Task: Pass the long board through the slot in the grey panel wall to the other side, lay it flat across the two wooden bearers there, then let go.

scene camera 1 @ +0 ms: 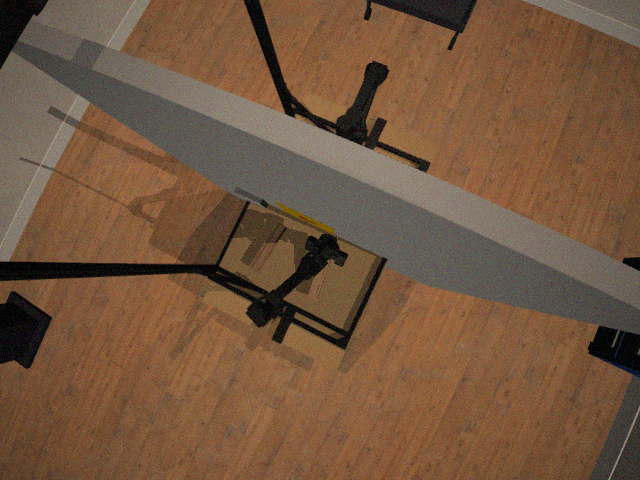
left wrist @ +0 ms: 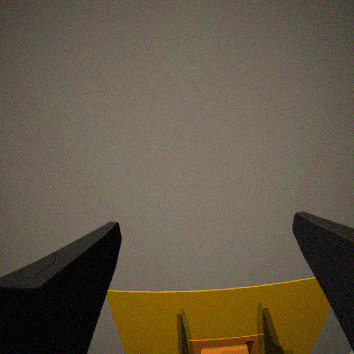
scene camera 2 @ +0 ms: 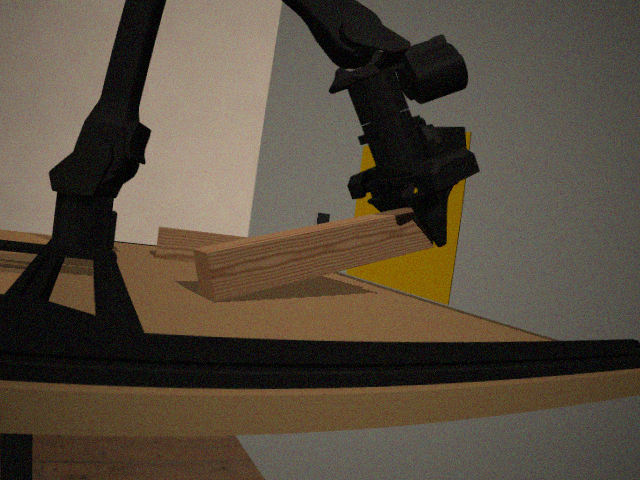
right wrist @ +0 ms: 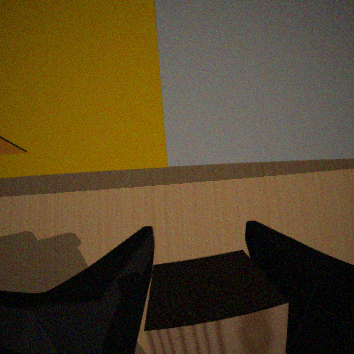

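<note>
My right gripper point(scene camera 1: 330, 254) point(scene camera 2: 421, 227) point(right wrist: 199, 232) is shut on one end of the wooden long board point(scene camera 1: 318, 281) point(scene camera 2: 310, 253) point(right wrist: 215, 337). That end is raised off the table; the board slopes down to its other end, at or near the table top. The grey panel wall point(scene camera 1: 310, 175) point(scene camera 2: 542, 180) point(left wrist: 200, 150) point(right wrist: 260, 90) carries a yellow panel point(scene camera 1: 305, 218) point(scene camera 2: 408, 266) point(left wrist: 150, 310) point(right wrist: 75, 75). The slot's orange rim point(left wrist: 225, 338) shows at the bottom of the left wrist view. My left gripper point(left wrist: 208, 227) is open and empty. The bearers cannot be made out.
A second wooden piece point(scene camera 1: 268, 248) point(scene camera 2: 191, 240) lies on the table point(scene camera 2: 361, 322), beside the held board. A small dark block point(scene camera 2: 323, 218) shows behind the board. A black rail point(scene camera 2: 310, 361) runs along the table edge. The left arm point(scene camera 1: 367, 95) stands beyond the wall.
</note>
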